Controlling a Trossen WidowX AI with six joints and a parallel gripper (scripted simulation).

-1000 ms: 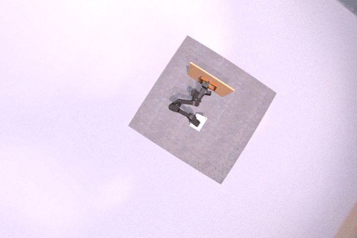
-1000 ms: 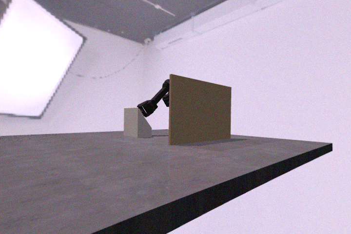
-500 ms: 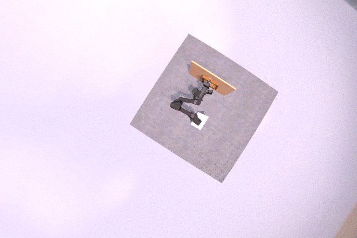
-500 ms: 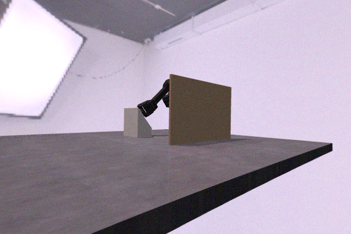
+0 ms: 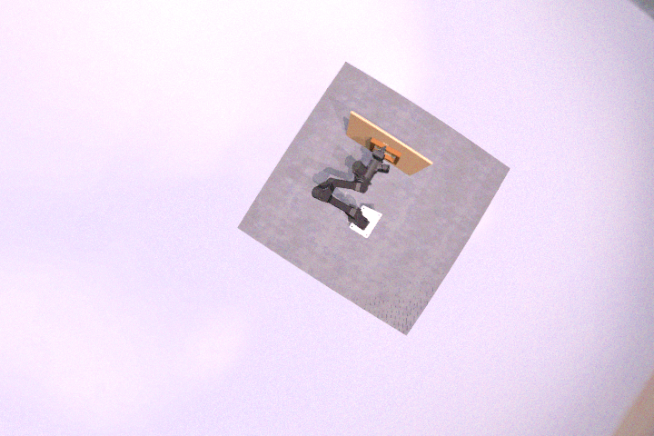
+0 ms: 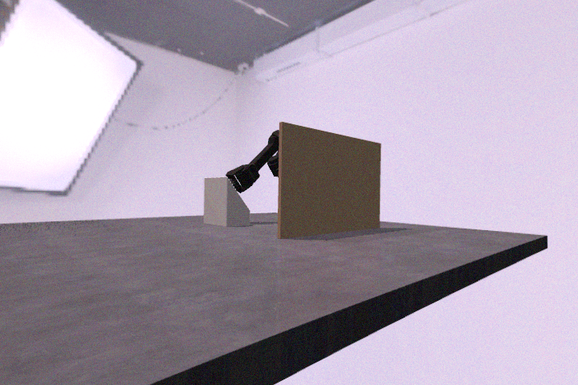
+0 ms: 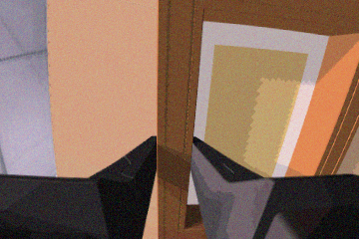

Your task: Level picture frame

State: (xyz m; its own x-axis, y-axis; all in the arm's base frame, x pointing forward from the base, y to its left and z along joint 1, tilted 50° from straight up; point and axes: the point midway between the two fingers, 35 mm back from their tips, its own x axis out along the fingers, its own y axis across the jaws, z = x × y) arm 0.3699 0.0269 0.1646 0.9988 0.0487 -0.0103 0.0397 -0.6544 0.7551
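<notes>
My gripper tip is now 5 cm above the picture frame, 1 cm to the left of it and 1 cm short of it. The rest, counted from my gripper tip: wall board (6 cm below, 2 cm ahead).
</notes>
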